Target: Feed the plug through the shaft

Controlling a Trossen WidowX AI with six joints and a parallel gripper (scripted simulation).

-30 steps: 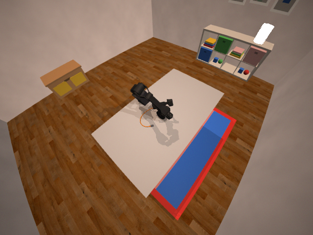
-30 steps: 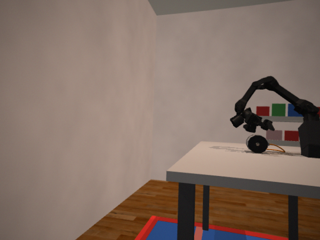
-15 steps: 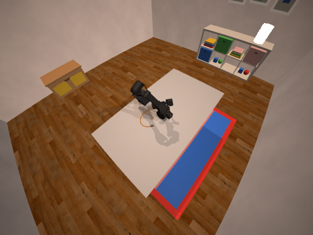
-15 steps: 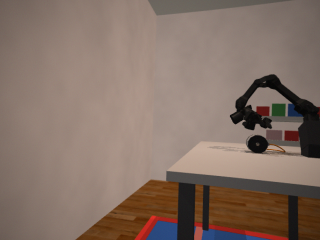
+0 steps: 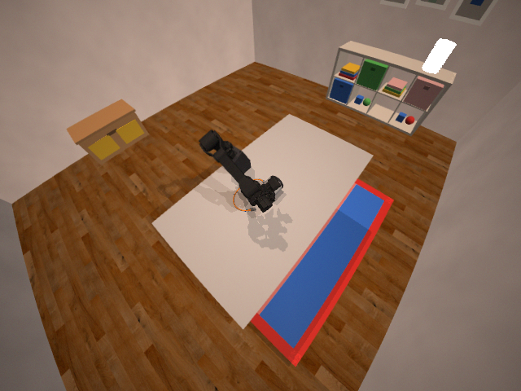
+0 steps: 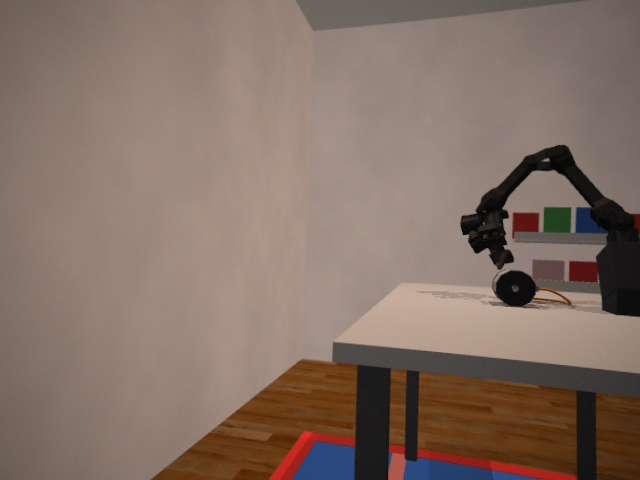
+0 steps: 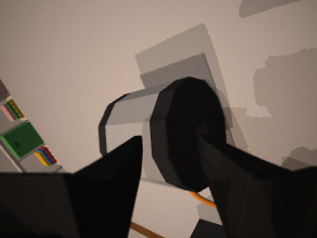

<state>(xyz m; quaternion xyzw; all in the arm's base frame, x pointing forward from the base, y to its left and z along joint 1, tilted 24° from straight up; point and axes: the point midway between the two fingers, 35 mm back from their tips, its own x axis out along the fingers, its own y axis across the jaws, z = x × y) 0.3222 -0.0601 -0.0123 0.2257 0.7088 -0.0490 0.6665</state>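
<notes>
Now: hand 130 mm above the grey plug, 80 mm to the left of it and 40 mm past it.
</notes>
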